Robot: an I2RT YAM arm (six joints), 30 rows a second.
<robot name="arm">
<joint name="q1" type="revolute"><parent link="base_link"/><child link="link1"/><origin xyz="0 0 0.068" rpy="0 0 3.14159"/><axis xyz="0 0 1"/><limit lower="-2.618" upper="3.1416"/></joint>
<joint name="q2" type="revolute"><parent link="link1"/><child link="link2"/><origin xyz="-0.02 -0.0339 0.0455" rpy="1.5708 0 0"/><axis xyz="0 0 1"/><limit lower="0" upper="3.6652"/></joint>
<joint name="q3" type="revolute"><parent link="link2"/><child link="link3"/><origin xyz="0.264 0 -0.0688" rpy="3.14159 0 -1.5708"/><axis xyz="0 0 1"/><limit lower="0" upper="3.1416"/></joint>
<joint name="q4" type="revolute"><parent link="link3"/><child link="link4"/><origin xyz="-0.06 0.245 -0.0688" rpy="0 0 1.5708"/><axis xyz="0 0 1"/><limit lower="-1.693" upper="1.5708"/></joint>
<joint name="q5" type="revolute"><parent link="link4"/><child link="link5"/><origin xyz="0.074 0.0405 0.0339" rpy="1.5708 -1.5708 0"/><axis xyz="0 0 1"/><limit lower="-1.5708" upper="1.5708"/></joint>
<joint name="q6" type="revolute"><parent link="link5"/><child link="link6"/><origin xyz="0 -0.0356 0.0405" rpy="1.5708 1.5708 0"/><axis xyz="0 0 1"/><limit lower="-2.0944" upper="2.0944"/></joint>
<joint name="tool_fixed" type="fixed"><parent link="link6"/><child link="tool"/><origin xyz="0 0 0" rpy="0 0 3.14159"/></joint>
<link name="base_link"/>
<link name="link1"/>
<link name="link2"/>
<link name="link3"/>
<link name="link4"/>
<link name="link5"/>
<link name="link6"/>
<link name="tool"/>
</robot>
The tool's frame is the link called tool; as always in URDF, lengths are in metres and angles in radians.
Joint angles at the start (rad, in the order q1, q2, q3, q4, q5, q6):
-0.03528, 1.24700, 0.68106, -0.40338, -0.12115, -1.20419
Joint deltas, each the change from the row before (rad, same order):
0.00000, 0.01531, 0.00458, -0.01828, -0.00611, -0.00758
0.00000, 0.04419, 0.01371, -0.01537, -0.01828, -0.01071
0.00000, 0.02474, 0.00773, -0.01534, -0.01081, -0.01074
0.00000, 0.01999, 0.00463, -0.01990, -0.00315, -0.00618
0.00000, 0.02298, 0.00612, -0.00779, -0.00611, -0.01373
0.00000, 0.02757, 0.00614, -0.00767, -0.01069, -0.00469
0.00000, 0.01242, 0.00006, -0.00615, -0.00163, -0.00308
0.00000, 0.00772, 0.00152, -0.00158, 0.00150, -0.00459
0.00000, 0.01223, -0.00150, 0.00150, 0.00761, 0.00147
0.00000, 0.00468, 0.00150, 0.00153, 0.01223, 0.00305
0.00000, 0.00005, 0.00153, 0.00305, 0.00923, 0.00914
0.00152, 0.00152, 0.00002, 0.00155, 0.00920, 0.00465
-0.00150, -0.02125, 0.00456, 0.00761, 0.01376, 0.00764
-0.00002, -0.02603, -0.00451, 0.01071, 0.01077, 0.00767
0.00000, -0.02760, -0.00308, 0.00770, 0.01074, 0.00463
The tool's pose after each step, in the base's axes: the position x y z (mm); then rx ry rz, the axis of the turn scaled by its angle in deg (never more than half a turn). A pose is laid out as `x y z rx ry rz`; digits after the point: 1 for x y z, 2 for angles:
237.2 -3.8 189.9 -84.58 121.79 -17.81
241.4 -3.4 183.4 -86.42 122.80 -14.96
243.1 -3.0 179.4 -87.87 123.42 -13.09
243.3 -2.9 175.2 -89.09 124.59 -11.45
245.1 -2.8 171.5 -90.51 124.86 -10.20
247.1 -2.5 166.6 -91.43 125.54 -8.27
247.2 -2.4 163.6 -92.02 126.14 -7.35
247.7 -2.5 162.1 -92.50 126.32 -7.16
248.1 -2.8 159.0 -92.72 127.16 -7.05
248.8 -3.2 158.3 -92.64 127.77 -7.72
249.5 -3.6 158.8 -91.99 128.30 -8.39
249.7 -3.5 158.4 -91.83 128.73 -8.89
250.4 -4.4 164.8 -90.51 128.16 -11.22
249.2 -4.8 170.0 -89.25 127.45 -13.24
247.7 -5.1 175.8 -88.15 126.60 -15.27

